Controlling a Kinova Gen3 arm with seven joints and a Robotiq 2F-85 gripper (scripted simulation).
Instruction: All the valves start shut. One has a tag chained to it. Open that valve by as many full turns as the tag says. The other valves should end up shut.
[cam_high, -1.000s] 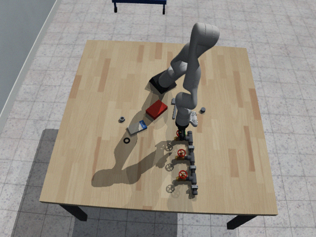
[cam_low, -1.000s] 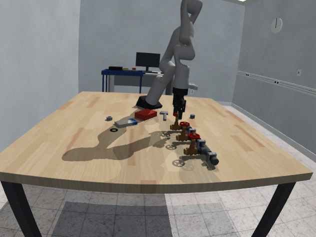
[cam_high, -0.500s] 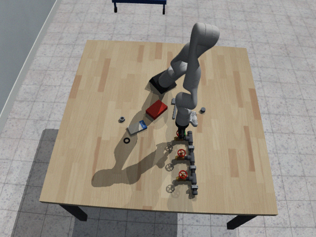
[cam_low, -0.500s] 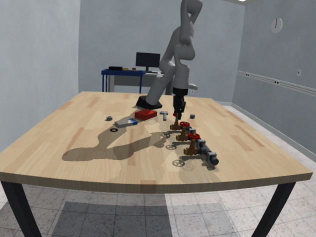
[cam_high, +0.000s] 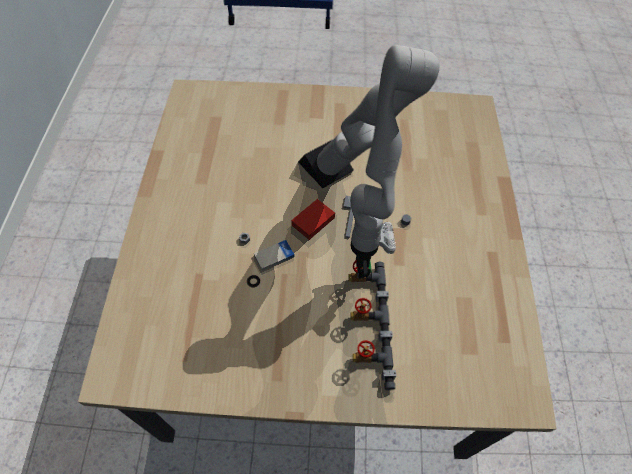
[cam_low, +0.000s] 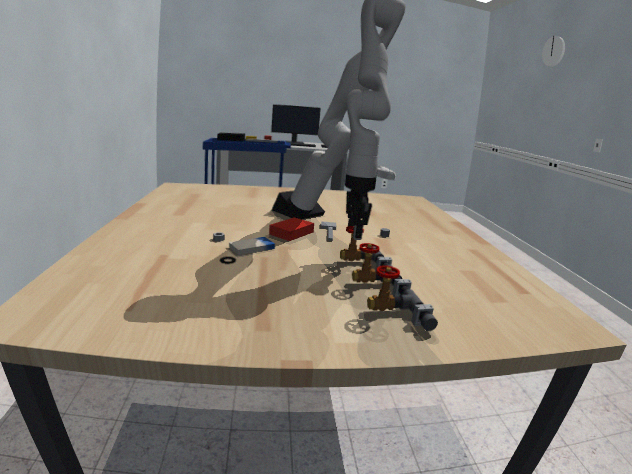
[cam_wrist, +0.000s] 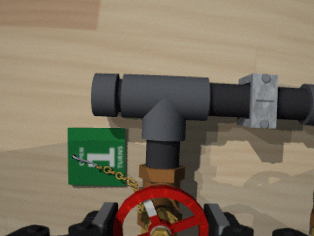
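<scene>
Now: the green tag 6 cm behind my hand and 9 cm below it. Also, from my hand: red block: 16 cm behind, 19 cm to the right, 7 cm below; grey hammer: 23 cm behind, 9 cm to the right, 8 cm below.
</scene>
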